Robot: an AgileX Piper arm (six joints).
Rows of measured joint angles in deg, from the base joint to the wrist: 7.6 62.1 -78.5 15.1 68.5 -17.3; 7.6 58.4 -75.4 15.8 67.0 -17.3; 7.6 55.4 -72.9 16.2 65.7 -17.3; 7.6 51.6 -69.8 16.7 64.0 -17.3; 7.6 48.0 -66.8 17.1 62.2 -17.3; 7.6 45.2 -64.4 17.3 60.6 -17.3; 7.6 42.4 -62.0 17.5 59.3 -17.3; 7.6 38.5 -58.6 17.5 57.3 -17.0; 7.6 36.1 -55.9 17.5 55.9 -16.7; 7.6 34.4 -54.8 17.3 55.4 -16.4
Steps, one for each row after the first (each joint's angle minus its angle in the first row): 0.0 -3.7 3.1 0.7 -1.5 0.0; 0.0 -6.7 5.6 1.1 -2.8 0.0; 0.0 -10.5 8.7 1.6 -4.5 0.0; 0.0 -14.1 11.7 2.0 -6.3 0.0; 0.0 -16.9 14.1 2.2 -7.9 0.0; 0.0 -19.7 16.5 2.4 -9.2 0.0; 0.0 -23.6 19.9 2.4 -11.2 0.3; 0.0 -26.0 22.6 2.4 -12.6 0.6; 0.0 -27.7 23.7 2.2 -13.1 0.9
